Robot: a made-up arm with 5 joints. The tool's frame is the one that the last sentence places.
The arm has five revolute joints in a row. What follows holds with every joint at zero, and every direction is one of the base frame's. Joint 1 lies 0.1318 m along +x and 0.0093 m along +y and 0.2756 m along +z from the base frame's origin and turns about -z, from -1.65 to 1.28 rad. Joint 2 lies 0.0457 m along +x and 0.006 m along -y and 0.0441 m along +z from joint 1 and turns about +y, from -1.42 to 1.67 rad. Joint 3 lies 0.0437 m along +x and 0.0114 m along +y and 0.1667 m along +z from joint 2 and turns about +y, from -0.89 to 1.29 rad. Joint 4 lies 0.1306 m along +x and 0.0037 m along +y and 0.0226 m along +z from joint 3 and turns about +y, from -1.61 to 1.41 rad. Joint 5 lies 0.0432 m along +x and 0.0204 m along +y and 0.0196 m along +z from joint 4 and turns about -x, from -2.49 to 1.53 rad. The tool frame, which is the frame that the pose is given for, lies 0.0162 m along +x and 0.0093 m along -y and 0.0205 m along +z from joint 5; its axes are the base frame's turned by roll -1.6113, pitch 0.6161 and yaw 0.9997 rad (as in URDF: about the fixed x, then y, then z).
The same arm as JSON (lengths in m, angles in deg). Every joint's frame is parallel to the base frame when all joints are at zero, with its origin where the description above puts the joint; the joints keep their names.
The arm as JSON. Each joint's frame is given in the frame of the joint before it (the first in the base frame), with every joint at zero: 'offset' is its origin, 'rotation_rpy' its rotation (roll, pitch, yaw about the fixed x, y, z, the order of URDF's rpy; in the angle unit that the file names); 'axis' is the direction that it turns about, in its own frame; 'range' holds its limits. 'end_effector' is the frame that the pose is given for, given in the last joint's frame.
{"length_unit": "m", "angle_unit": "deg", "chain": [
  {"id": "joint 1", "offset": [0.1318, 0.0093, 0.2756], "rotation_rpy": [0.0, 0.0, 0.0], "axis": [0.0, 0.0, -1.0], "range": [-94.54, 73.34]},
  {"id": "joint 2", "offset": [0.0457, -0.006, 0.0441], "rotation_rpy": [0.0, 0.0, 0.0], "axis": [0.0, 1.0, 0.0], "range": [-81.36, 95.68]},
  {"id": "joint 3", "offset": [0.0437, 0.0114, 0.1667], "rotation_rpy": [0.0, 0.0, 0.0], "axis": [0.0, 1.0, 0.0], "range": [-50.99, 73.91]},
  {"id": "joint 4", "offset": [0.1306, 0.0037, 0.0226], "rotation_rpy": [0.0, 0.0, 0.0], "axis": [0.0, 1.0, 0.0], "range": [-92.25, 80.79]},
  {"id": "joint 5", "offset": [0.0432, 0.0204, 0.0196], "rotation_rpy": [0.0, 0.0, 0.0], "axis": [-1.0, 0.0, 0.0], "range": [-142.67, 87.66]}
], "end_effector": {"offset": [0.0162, -0.0093, 0.0205], "rotation_rpy": [-92.32, 35.3, 57.28]}}

